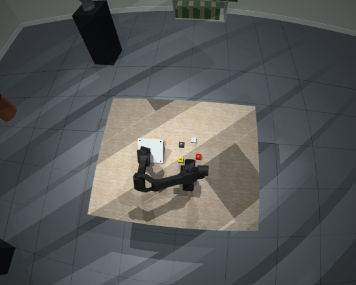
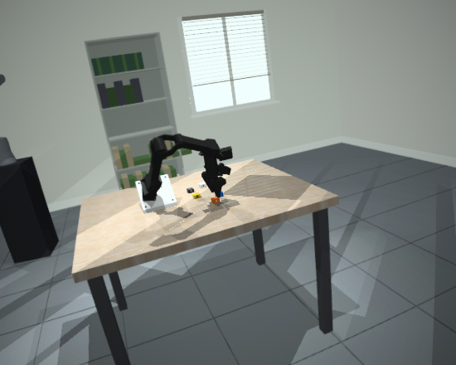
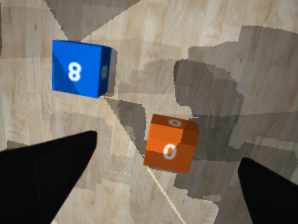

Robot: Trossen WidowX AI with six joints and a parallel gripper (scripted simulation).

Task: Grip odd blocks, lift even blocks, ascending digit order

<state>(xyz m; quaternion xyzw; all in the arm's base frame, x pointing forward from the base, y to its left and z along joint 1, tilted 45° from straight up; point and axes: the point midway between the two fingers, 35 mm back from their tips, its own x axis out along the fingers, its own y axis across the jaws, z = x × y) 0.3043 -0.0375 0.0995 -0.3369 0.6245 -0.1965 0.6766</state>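
Right now my gripper tip is 1 cm past the orange block and 2 cm above it. Also, from my gripper tip: yellow block (8 cm behind, 11 cm to the left, 2 cm below); red block (2 cm ahead, 16 cm to the left, 2 cm below); blue block (3 cm ahead, 7 cm to the left, 2 cm below).
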